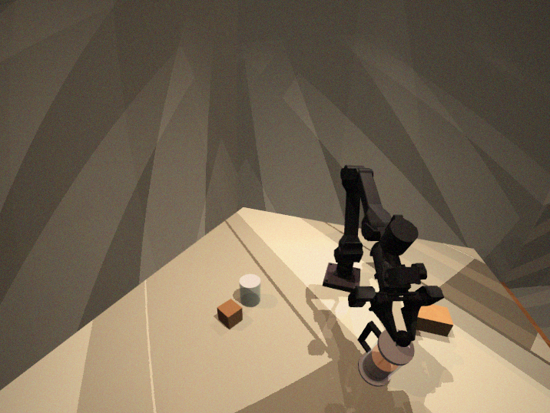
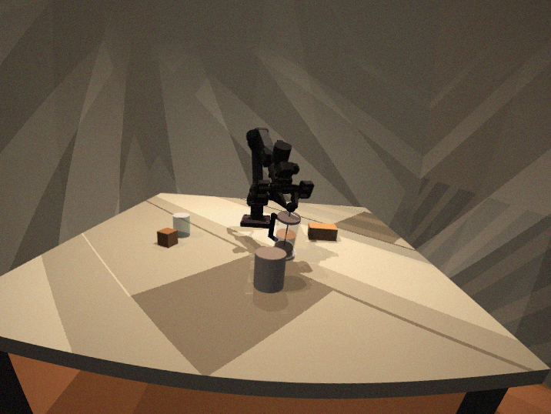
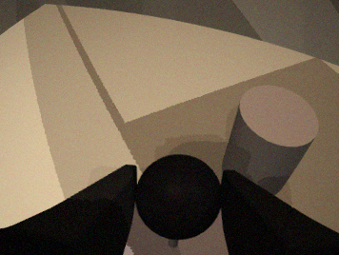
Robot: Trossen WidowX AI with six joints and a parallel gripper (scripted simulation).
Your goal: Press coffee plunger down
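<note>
Now: the coffee press 30 mm behind my gripper tip, 30 mm to the right of it and 80 mm below it.
</note>
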